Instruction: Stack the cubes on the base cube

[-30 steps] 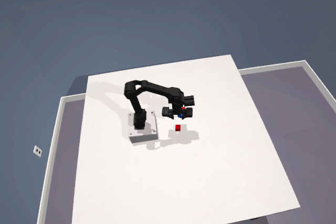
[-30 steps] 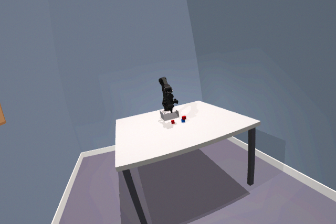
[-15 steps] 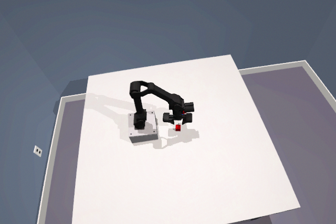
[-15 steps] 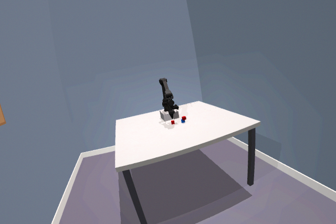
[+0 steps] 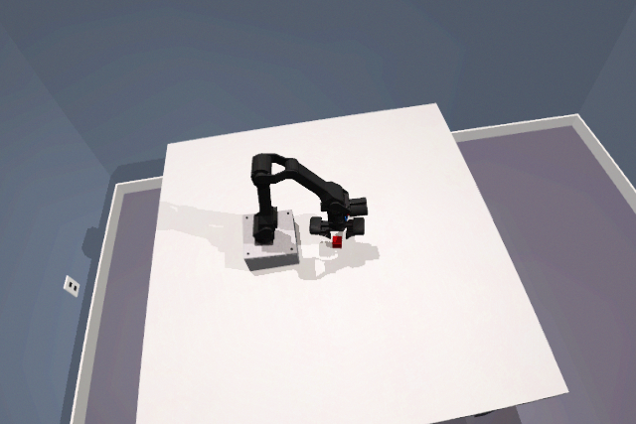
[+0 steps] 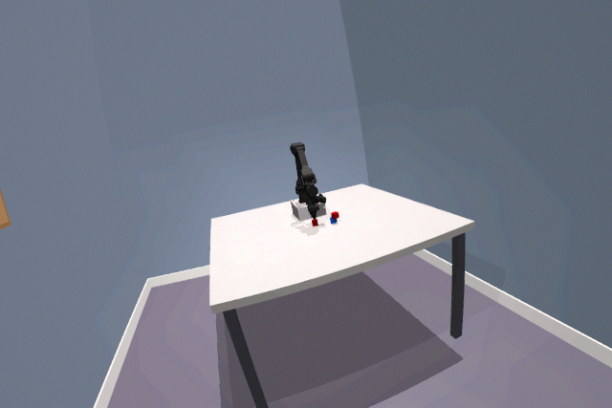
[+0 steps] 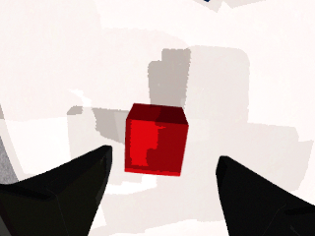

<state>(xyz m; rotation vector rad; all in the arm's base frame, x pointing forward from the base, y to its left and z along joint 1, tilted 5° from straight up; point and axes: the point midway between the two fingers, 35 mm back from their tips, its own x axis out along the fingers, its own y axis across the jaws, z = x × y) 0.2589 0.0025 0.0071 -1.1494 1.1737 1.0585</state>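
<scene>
Right now the blue base cube is 2 cm ahead of my gripper tip, 11 cm to the left of it and 3 cm below it.
</scene>
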